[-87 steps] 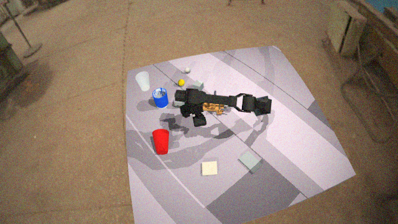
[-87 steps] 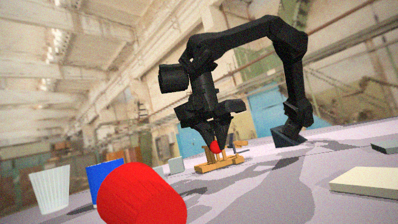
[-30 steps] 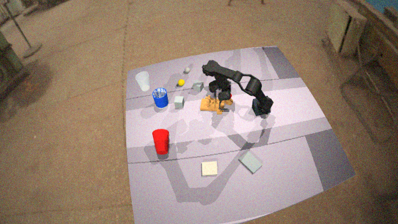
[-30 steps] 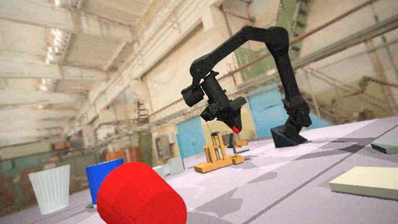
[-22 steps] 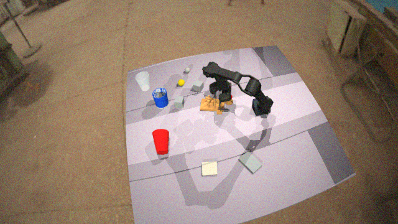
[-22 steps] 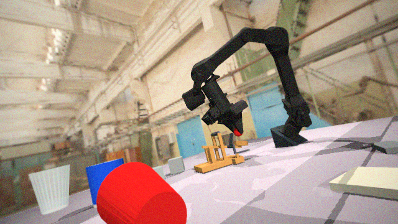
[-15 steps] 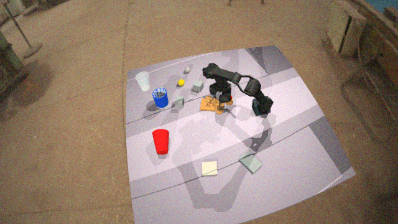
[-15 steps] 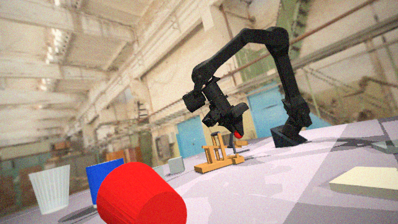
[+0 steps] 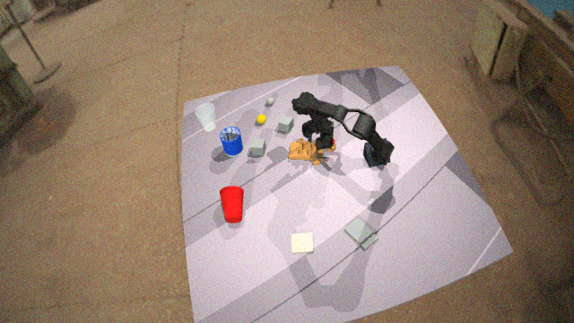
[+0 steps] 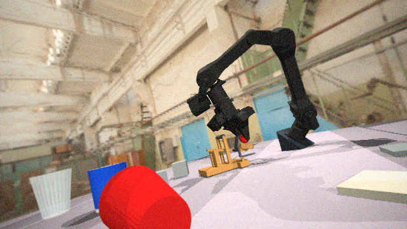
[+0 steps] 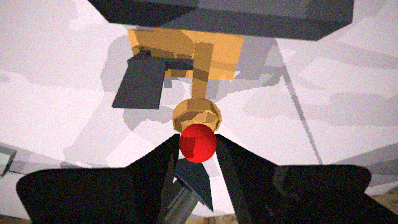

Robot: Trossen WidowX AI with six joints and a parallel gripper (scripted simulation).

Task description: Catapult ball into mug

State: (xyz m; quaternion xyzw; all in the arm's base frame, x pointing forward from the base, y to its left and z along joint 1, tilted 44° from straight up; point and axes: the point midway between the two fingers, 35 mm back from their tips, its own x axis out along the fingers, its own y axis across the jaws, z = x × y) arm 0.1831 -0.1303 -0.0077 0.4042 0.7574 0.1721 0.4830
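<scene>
The red ball lies right at my gripper tip. From my gripper tip the other things lie so: grey-green slab (39 cm to the left, 7 cm below, 5 cm ahead); yellow ball (30 cm to the right, 22 cm ahead, 5 cm below); wooden catapult (7 cm ahead, 2 cm below, 1 cm to the right).
</scene>
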